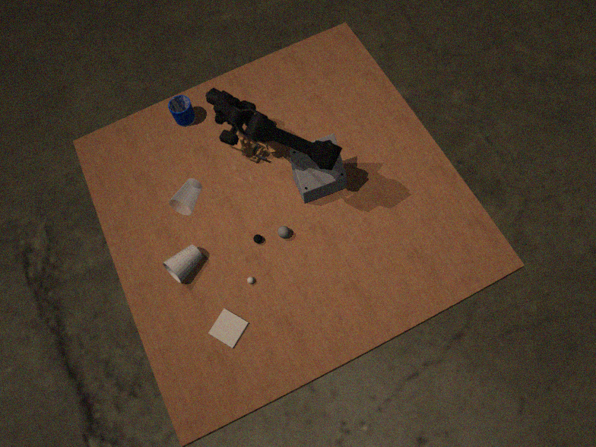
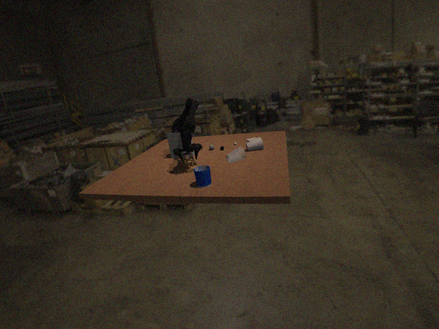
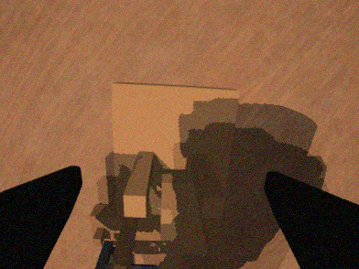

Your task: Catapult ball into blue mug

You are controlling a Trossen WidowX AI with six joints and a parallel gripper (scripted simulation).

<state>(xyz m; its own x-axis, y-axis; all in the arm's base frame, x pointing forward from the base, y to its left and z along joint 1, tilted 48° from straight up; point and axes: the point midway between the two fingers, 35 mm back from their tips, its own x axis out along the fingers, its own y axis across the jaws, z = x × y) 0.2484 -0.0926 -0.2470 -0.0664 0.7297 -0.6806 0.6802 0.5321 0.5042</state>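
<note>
The black ball lies 6 cm ahead of my gripper tip, 42 cm to the left of it and 5 cm below it. Also, from my gripper tip: blue mug (20 cm ahead, 20 cm to the right, 3 cm below); grey ball (4 cm behind, 43 cm to the left, 4 cm below); wooden catapult (5 cm behind, 6 cm to the left, 1 cm below).
</note>
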